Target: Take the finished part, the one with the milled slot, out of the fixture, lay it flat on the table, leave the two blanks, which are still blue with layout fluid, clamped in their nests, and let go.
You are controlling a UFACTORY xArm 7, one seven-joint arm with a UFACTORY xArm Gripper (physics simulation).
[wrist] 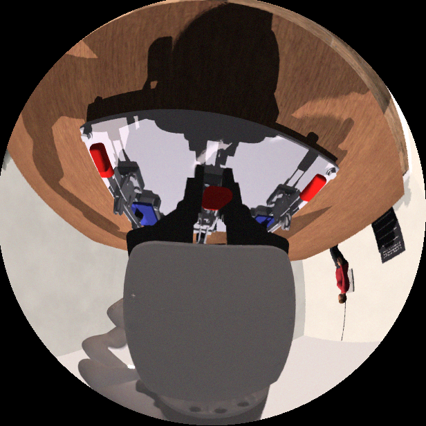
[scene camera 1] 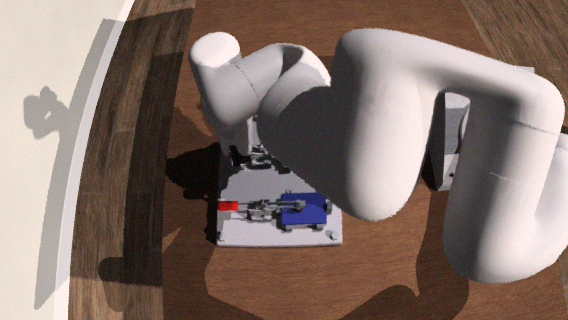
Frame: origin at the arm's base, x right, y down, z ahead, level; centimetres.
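Where they show: gripper, between the fingertips: [scene camera 1: 243, 155].
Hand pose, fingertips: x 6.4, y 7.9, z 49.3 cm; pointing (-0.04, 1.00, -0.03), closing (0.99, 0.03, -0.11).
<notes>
Each offset is from my fingertips to the top centre of the thing. "*": to the spot under its first point. Level surfaces: height alone.
My gripper [scene camera 1: 237, 159] [wrist: 211, 177] is shut on the red handle [wrist: 217, 198] of the middle toggle clamp, which shows foreshortened between the black fingers in the wrist view. A blue blank @(dx -12.4, dy +0.2, dz -9.6 cm) [scene camera 1: 304, 210] [wrist: 145, 213] sits under a clamp at the near end of the fixture plate @(* dx -16.7, dy +2.3, dz -4.6 cm) [scene camera 1: 280, 237] [wrist: 165, 145]. That clamp's red handle @(dx -10.5, dy -1.9, dz +3.7 cm) [scene camera 1: 228, 205] [wrist: 100, 160] lies low toward the plate edge. Another blue blank [wrist: 264, 220] shows partly at right in the wrist view, by a clamp with a red handle [wrist: 313, 187]. The finished part with the milled slot does not show, and the middle nest is hidden.
The brown table @(dy +3.8 cm) [scene camera 1: 300, 280] [wrist: 325, 65] surrounds the plate. The white arm [scene camera 1: 385, 125] hangs over the plate's right side and hides much of it in the scene view. Clamps stand on both sides of the gripper. Bolt heads @(dx -18.2, dy +1.6, dz -14.4 cm) [scene camera 1: 332, 235] stand at the plate's corners.
</notes>
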